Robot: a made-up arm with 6 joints. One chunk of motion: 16 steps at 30 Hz.
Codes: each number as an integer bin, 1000 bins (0 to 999) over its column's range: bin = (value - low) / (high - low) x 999, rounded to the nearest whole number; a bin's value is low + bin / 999 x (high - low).
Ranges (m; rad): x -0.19..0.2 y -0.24..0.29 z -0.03..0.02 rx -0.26..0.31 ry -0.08..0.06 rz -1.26..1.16
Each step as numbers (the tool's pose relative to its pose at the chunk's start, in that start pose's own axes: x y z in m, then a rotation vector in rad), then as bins.
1 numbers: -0.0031 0.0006 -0.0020 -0.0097 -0.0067 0.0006
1 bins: 479 454 559 439 523 520
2 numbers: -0.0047 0.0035 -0.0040 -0.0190 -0.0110 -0.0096
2 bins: 475 459 519 422 492 516
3 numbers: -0.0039 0.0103 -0.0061 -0.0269 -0.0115 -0.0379
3 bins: 477 472 478 409 489 504
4 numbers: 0.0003 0.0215 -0.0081 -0.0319 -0.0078 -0.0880
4 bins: 487 493 438 400 515 484
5 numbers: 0.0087 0.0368 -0.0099 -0.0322 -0.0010 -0.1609
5 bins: 509 522 402 399 564 454
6 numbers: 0.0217 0.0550 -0.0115 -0.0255 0.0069 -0.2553
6 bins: 542 556 370 411 620 415
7 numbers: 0.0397 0.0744 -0.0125 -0.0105 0.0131 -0.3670
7 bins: 588 593 350 437 664 369
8 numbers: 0.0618 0.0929 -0.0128 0.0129 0.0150 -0.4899
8 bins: 645 627 344 478 678 318
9 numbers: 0.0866 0.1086 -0.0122 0.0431 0.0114 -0.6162
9 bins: 709 657 356 531 652 266
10 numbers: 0.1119 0.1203 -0.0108 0.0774 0.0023 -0.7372
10 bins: 773 679 384 591 587 216
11 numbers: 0.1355 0.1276 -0.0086 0.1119 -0.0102 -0.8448
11 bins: 834 693 428 652 498 171
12 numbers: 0.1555 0.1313 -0.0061 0.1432 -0.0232 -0.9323
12 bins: 885 700 478 707 405 135
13 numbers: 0.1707 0.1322 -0.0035 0.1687 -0.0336 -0.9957
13 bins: 924 702 529 751 331 109
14 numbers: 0.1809 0.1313 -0.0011 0.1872 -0.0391 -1.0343
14 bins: 950 700 577 784 292 93
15 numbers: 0.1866 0.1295 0.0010 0.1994 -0.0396 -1.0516
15 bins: 965 696 619 805 288 86
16 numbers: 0.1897 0.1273 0.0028 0.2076 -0.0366 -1.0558
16 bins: 973 692 655 820 310 84
